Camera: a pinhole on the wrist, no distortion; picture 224 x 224 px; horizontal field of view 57.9 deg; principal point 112.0 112.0 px. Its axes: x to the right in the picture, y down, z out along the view. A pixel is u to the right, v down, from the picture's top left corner.
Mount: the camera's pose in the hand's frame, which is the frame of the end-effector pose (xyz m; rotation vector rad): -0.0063 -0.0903 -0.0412 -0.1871 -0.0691 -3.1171
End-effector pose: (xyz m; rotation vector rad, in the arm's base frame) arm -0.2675 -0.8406 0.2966 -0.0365 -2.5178 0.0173
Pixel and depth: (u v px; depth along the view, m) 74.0 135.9 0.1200
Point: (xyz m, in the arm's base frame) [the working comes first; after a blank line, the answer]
In the camera's frame: -0.0225 0.0142 0.1200

-0.3388 -0.9386 0.2551
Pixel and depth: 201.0 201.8 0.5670
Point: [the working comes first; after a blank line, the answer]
In the camera's frame: 0.2492 0.2515 0.5670

-0.4559 -1.1679 -0.2584
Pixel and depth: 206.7 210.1 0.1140
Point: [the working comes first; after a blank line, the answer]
In the camera's frame: 0.0533 0.0552 0.1140

-0.2816 -0.9833 0.2081
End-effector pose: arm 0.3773 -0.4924 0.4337 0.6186 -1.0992 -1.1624
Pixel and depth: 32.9 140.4 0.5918
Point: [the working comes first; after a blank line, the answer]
In the camera's frame: -0.2312 0.0830 0.5918

-0.1559 -0.7422 0.6154
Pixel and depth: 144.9 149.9 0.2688
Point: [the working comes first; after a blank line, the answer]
In the camera's frame: 0.0437 0.0503 0.2688

0.1121 -0.4864 0.4064
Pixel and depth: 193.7 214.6 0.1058
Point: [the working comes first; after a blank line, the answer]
In the camera's frame: 0.0427 0.0536 0.1058

0.2553 -0.4953 0.3292
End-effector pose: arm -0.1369 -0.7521 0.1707 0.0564 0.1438 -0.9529
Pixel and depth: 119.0 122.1 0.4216
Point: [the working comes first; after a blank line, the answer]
In the camera's frame: 0.0146 0.0210 0.4216

-0.1582 -0.8720 0.5431
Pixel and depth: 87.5 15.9 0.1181
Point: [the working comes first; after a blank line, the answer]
In the camera's frame: -0.0143 -0.0561 0.1181

-0.1415 -0.7935 0.2391
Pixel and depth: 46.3 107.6 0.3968
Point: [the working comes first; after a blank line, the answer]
In the camera's frame: -0.1288 -0.0086 0.3968

-0.0582 -0.9615 0.4796
